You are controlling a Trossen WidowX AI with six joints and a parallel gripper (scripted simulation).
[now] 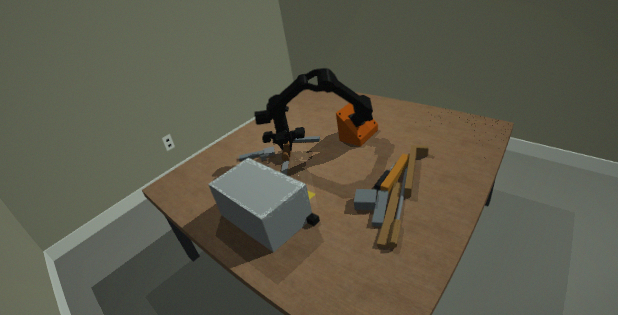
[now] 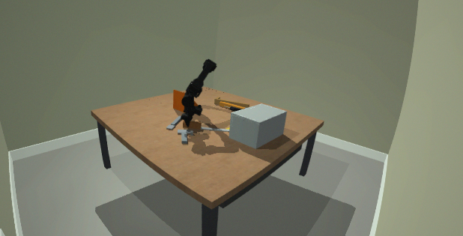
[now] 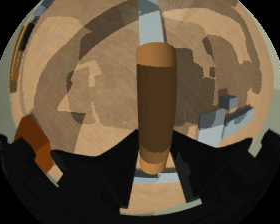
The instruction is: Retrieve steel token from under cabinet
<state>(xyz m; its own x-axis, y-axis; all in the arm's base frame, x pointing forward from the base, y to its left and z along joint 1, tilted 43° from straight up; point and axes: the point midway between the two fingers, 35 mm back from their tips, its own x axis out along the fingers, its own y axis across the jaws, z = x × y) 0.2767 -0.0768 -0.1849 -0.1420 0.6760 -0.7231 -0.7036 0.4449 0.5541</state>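
Now: the grey t-piece 90 mm to the right of my gripper tip and 90 mm ahead of it. Also, from my gripper tip: grey block 500 mm to the left, 50 mm ahead, 10 mm above; then wooden stick 610 mm to the left, 40 mm ahead; then orange bar 500 mm to the left, 140 mm behind, 10 mm above.
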